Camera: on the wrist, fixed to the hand. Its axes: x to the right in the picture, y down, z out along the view.
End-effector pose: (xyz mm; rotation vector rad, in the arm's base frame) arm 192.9 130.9 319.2 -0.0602 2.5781 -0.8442
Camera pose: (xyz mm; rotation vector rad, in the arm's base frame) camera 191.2 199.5 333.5 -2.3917 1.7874 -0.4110
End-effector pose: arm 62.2 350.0 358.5 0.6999 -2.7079 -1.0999
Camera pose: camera 72.8 356.2 427.5 -1.8979 0.8376 1.3477
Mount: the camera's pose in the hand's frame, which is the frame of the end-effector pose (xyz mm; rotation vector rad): -15.5 47.5 -49.2 -0.5065 -0.3936 -1.6819
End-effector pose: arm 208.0 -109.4 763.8 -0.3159 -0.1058 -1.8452
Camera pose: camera 249.3 -120.5 708.2 0.8641 0.1475 2.4852
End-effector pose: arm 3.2 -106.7 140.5 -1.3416 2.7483 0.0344
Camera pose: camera -27.9 -68.1 190.1 -2.7834 0.6765 0.7414
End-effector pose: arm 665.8 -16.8 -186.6 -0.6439 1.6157 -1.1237
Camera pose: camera 630.6 33.5 -220.4 -2.6174 0.7295 -1.4471
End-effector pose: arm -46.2 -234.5 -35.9 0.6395 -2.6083 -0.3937
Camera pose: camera -28.6 -194.6 19.0 -2.2688 1.2556 1.4631
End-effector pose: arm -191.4 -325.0 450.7 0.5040 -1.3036 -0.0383
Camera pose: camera -162.1 -261.5 446.0 1.0358 -0.8314 -1.8703
